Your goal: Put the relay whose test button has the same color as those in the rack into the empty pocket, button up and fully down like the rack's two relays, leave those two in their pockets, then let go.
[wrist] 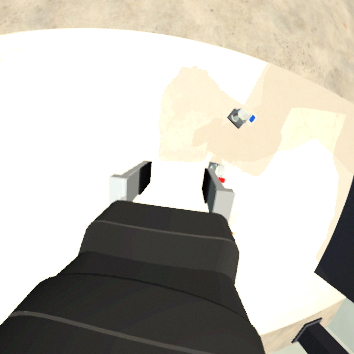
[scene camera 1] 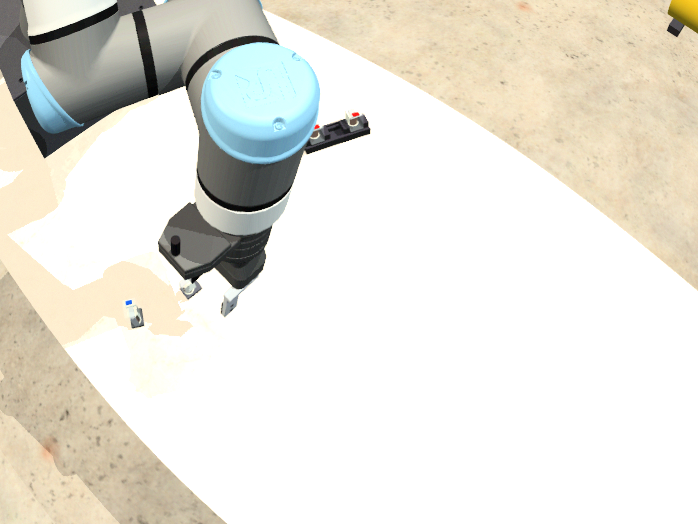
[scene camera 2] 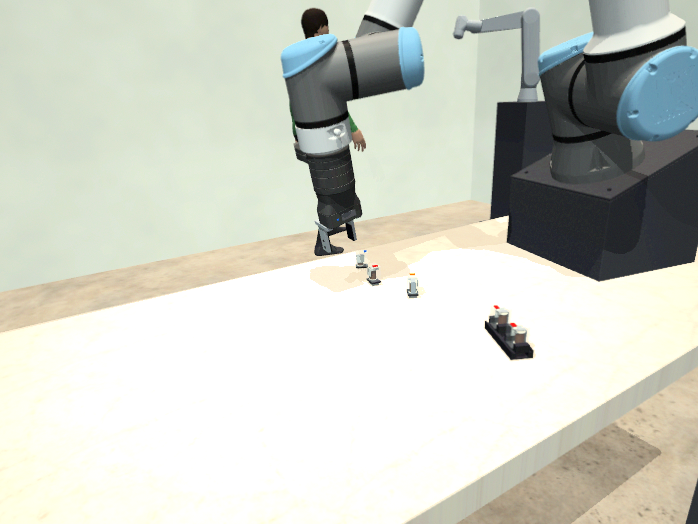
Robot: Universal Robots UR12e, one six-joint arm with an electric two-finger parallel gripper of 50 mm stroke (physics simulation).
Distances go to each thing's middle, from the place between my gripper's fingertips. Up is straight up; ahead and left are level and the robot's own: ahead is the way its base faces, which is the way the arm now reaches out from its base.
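Labels:
My gripper: 9 cm above the black rack (scene camera 1: 338,132), 14 cm past, 32 cm to the right of it.

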